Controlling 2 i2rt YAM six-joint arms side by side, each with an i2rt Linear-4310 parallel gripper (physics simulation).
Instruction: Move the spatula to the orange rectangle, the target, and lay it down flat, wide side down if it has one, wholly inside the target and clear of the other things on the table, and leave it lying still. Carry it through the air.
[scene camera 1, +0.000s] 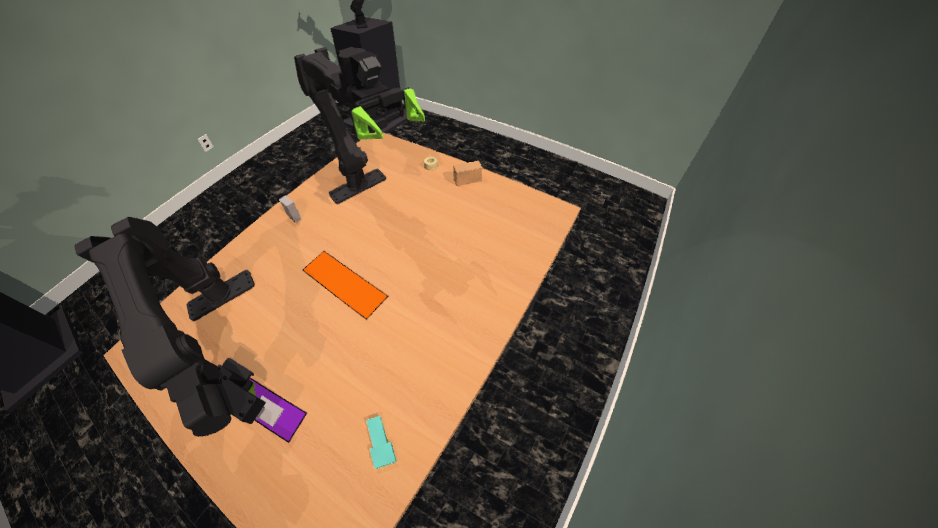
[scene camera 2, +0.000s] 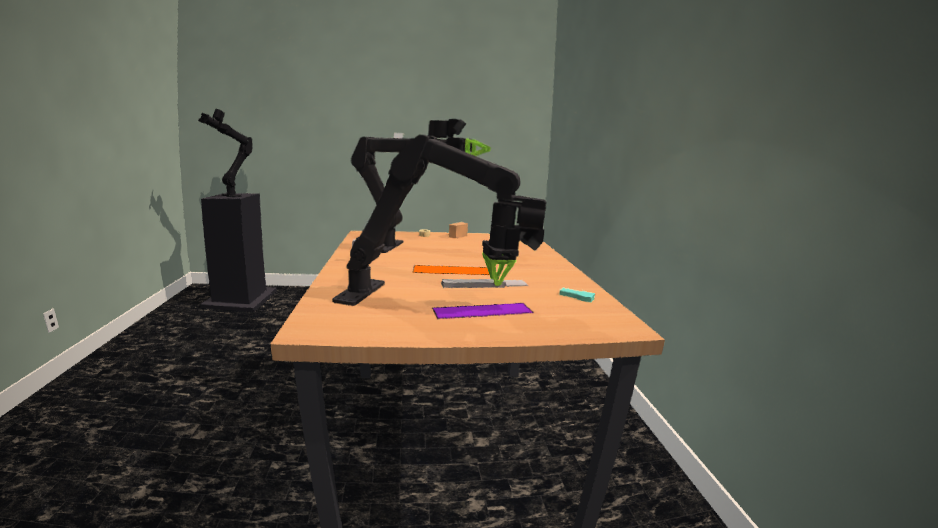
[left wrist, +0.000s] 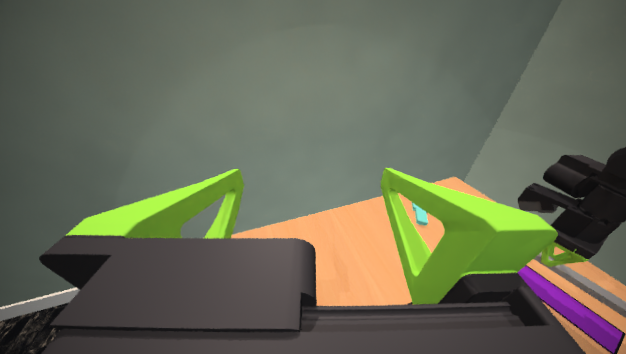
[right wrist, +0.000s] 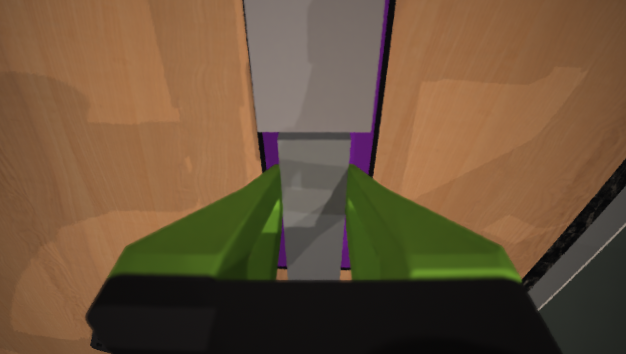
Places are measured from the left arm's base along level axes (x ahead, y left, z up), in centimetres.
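Pixels of known places: left gripper, fingertip midpoint: (scene camera 1: 403, 126) (scene camera 2: 488, 148) (left wrist: 312, 176); right gripper, fingertip midpoint: (scene camera 2: 495, 283) (left wrist: 547, 261) (right wrist: 314, 177); left arm's base at its link origin: (scene camera 1: 358, 186) (scene camera 2: 387, 246); right arm's base at its link origin: (scene camera 1: 221, 295) (scene camera 2: 360, 292).
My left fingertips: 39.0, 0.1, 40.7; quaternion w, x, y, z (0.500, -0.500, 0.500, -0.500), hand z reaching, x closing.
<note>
Ahead of a thing's pixels: the offset from my left fingertips to its middle, as dx, dy, dz. "spot": to the spot under its first point.
The grey spatula @(+10.1, -55.2, -33.3) (scene camera 1: 271, 412) (scene camera 2: 465, 284) (left wrist: 590, 286) (right wrist: 314, 65) is held roughly level in the air above the purple rectangle. My right gripper (scene camera 2: 498, 282) (right wrist: 314, 177) is shut on its handle, with the wide blade beyond the fingertips in the right wrist view. In scene camera 1 the right fingers are mostly hidden by the arm. The orange rectangle @(spot: -5.0, -22.3, -40.6) (scene camera 1: 345, 284) (scene camera 2: 449, 269) lies on the table, apart from the spatula. My left gripper (scene camera 1: 395, 123) (left wrist: 312, 176) is open and empty, high up at the back of scene camera 1; in scene camera 2 its green fingers (scene camera 2: 477, 146) show above.
The purple rectangle (scene camera 1: 292, 427) (scene camera 2: 482, 312) (left wrist: 575, 312) (right wrist: 271, 150) lies under the spatula. A teal object @(+34.7, -36.2, -40.0) (scene camera 1: 380, 443) (scene camera 2: 577, 294) (left wrist: 421, 215) lies near the table edge. A grey block @(-39.8, -23.8, -36.9) (scene camera 1: 290, 208) stands between the arm bases. A tan block @(-17.0, +31.3, -37.7) (scene camera 1: 467, 173) (scene camera 2: 458, 230) and yellowish ring @(-31.6, +26.2, -39.5) (scene camera 1: 430, 167) are at the back.
</note>
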